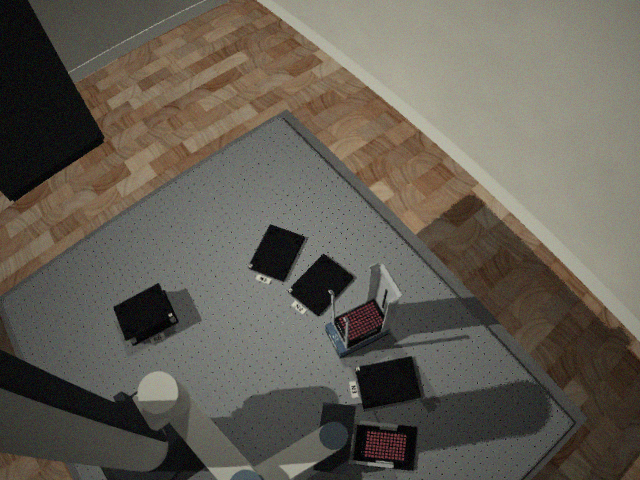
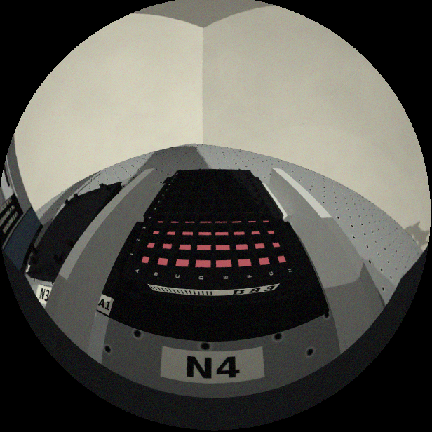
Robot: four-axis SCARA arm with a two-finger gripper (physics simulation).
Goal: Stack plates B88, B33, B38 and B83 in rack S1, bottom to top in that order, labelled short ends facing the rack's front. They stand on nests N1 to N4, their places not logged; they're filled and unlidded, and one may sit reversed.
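Places are measured from the arm's base along level axes (x back, y left, z down), in metres.
Pixels of known places: gripper, between the fingertips: (image 1: 395, 446); arm's base, origin of its link: (image 1: 146, 446).
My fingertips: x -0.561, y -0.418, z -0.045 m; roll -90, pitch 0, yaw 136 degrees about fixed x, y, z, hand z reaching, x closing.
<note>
Ahead of a thing's pixels: the offset from my fingertips to its middle. "pt": to the spot under its first point. Level surfaces: height alone.
Plate B83 {pt dx -0.023, dy -0.030, dz +0.006 m} (image 1: 408, 449) (image 2: 215, 315), black with pink-red wells, sits level at nest N4, its label end toward the N4 tag (image 2: 212, 365). My gripper (image 1: 383, 445) (image 2: 213, 176) is shut on it, a finger along each long side. Whether the plate's underside touches the nest is hidden. Rack S1 {pt dx -0.064, dy +0.323, dz -0.017 m} (image 1: 338, 341) (image 2: 22, 242) has a blue base, upright posts and a tall pale back panel. A filled plate {dx -0.142, dy +0.321, dz -0.053 m} (image 1: 360, 321) lies in it; its label and anything beneath it cannot be made out.
Black nest N3 {dx -0.104, dy +0.151, dz +0.021 m} (image 1: 388, 382) (image 2: 75, 230) stands between the rack and N4, with no plate visible on it. Black nests N2 {dx -0.142, dy +0.507, dz +0.021 m} (image 1: 321, 284) and N1 {dx -0.100, dy +0.678, dz +0.021 m} (image 1: 278, 253) are beyond the rack. A black stacked block {dx +0.346, dy +0.745, dz -0.003 m} (image 1: 147, 314) stands at the left of the grey table {dz +0.032 m} (image 1: 227, 206).
</note>
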